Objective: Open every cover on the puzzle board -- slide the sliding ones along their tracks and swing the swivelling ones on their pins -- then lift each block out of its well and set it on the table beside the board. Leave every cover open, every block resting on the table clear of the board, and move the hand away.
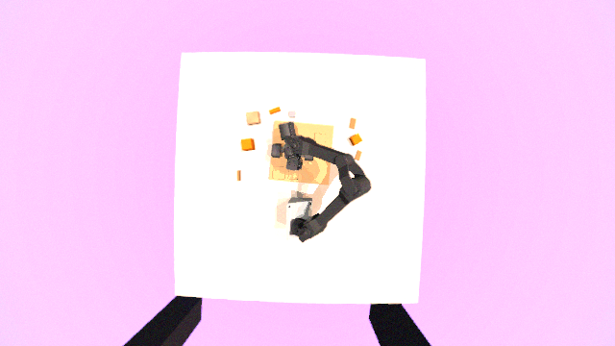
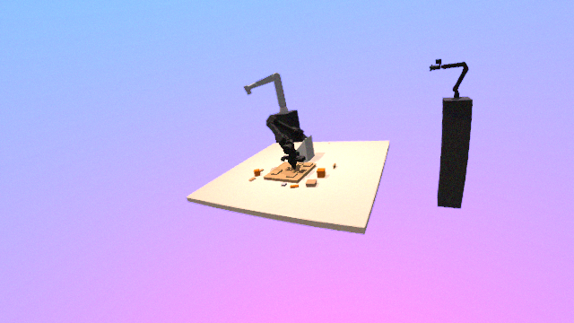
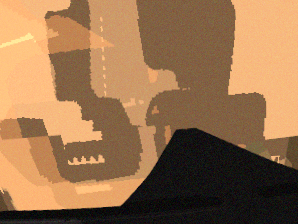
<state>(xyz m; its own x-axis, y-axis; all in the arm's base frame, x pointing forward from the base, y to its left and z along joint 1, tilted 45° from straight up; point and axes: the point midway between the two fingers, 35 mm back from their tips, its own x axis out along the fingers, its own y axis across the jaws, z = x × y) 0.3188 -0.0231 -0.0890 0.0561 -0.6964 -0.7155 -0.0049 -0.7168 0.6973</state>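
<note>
My gripper tip is 1 cm short of the tan puzzle board, 3 cm to the left of it and 1 cm above it. Also, from my gripper tip: orange bar: 21 cm ahead, 12 cm to the left, 2 cm below; then orange cube: 3 cm ahead, 23 cm to the left.
</note>
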